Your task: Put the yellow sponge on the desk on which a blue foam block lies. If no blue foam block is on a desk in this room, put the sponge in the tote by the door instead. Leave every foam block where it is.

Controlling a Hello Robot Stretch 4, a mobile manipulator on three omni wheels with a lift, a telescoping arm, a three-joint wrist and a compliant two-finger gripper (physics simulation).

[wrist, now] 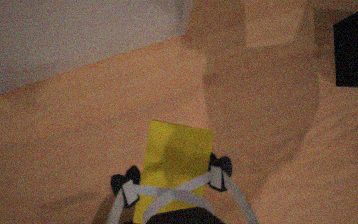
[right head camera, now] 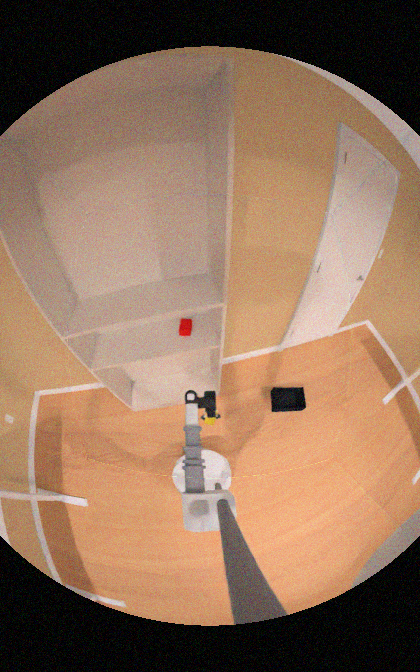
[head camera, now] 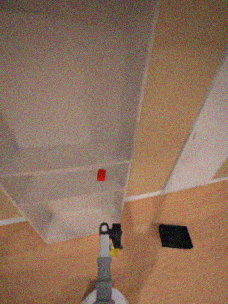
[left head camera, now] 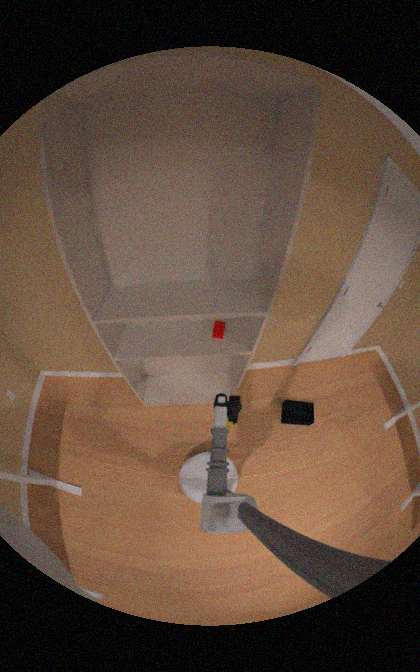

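The yellow sponge [wrist: 176, 155] [head camera: 114, 252] [right head camera: 210, 421] [left head camera: 229, 425] is held between the two fingertips of my gripper [wrist: 171, 171], which is shut on it, above the wooden floor. A black open tote [head camera: 175, 236] [left head camera: 297, 412] [right head camera: 288, 399] stands on the floor to the right of the gripper, near the white door [head camera: 200, 135] [left head camera: 365, 260] [right head camera: 345, 225]. Part of the tote [wrist: 347, 55] also shows at the right edge of the wrist view. No desk top and no blue foam block show in the current views.
A tall light grey shelf unit [head camera: 131, 165] [left head camera: 266, 317] [right head camera: 224, 310] stands against the wall in front of the arm. A red block [head camera: 101, 175] [left head camera: 219, 330] [right head camera: 185, 327] lies on its low shelf. White leg parts [left head camera: 55, 484] [right head camera: 60, 498] show at the left edge and others at the right edge.
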